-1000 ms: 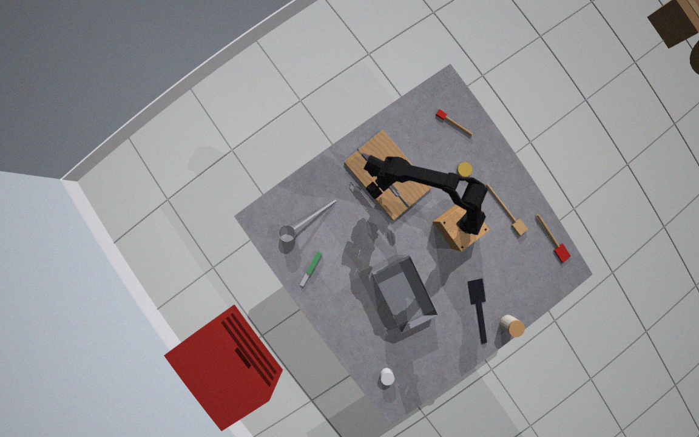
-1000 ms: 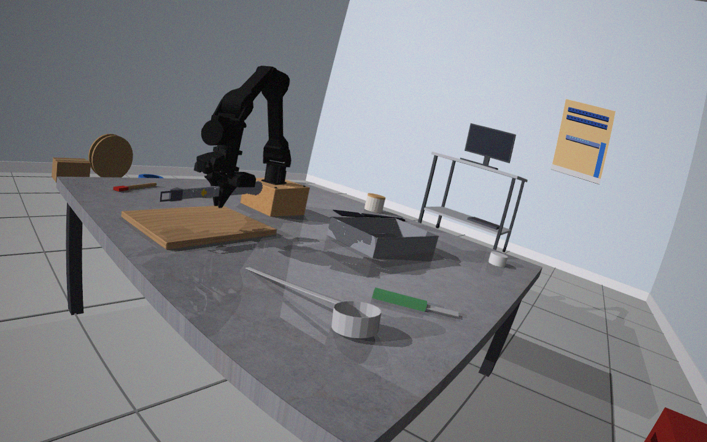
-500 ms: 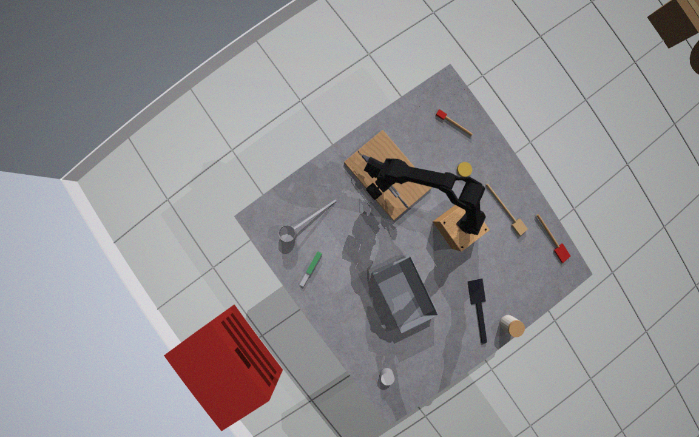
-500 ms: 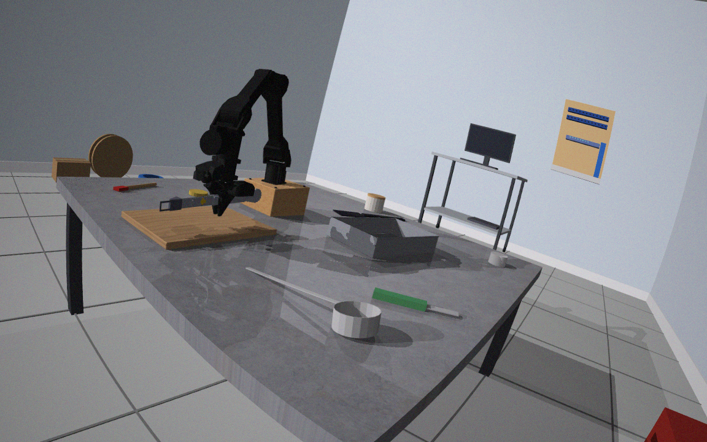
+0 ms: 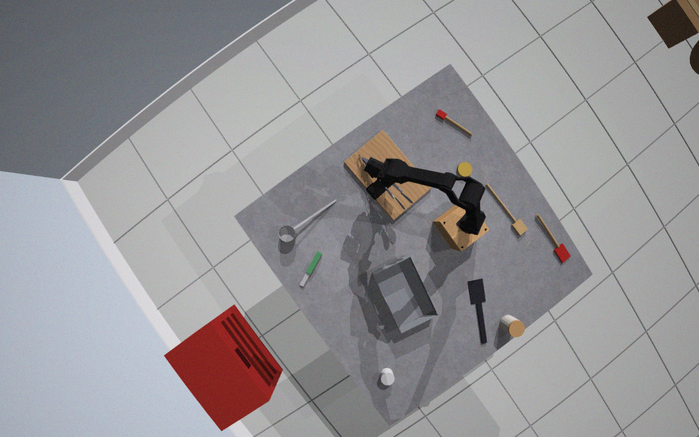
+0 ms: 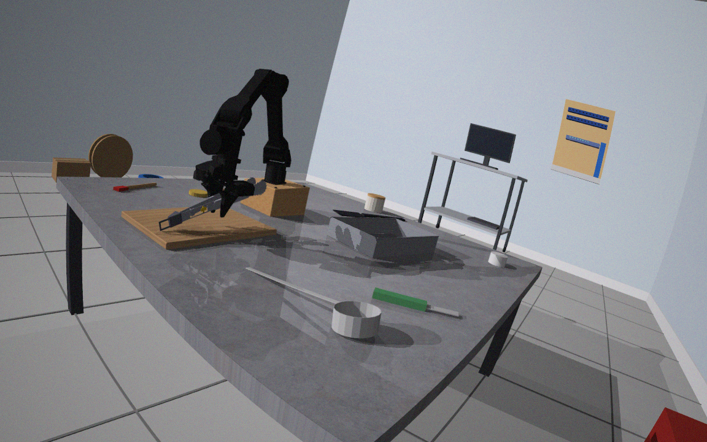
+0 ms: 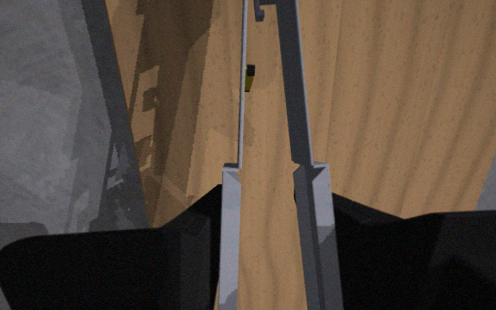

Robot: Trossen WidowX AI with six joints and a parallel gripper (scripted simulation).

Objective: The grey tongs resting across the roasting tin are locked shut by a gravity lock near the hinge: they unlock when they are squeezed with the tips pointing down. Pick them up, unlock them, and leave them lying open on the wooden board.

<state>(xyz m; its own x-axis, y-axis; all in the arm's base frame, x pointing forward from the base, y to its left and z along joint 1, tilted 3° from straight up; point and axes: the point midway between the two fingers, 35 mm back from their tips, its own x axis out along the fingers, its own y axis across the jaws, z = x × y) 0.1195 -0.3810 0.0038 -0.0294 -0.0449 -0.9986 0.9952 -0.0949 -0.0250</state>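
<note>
The wooden board is 5 cm behind my gripper tip, 3 cm below it and 2 cm to the right of it. Also, from my gripper tip: black spatula 75 cm to the left, 9 cm ahead, 4 cm below; grey roasting tin 43 cm to the left, 29 cm ahead, 2 cm below; green-handled tool 53 cm ahead, 4 cm to the left, 3 cm below.
</note>
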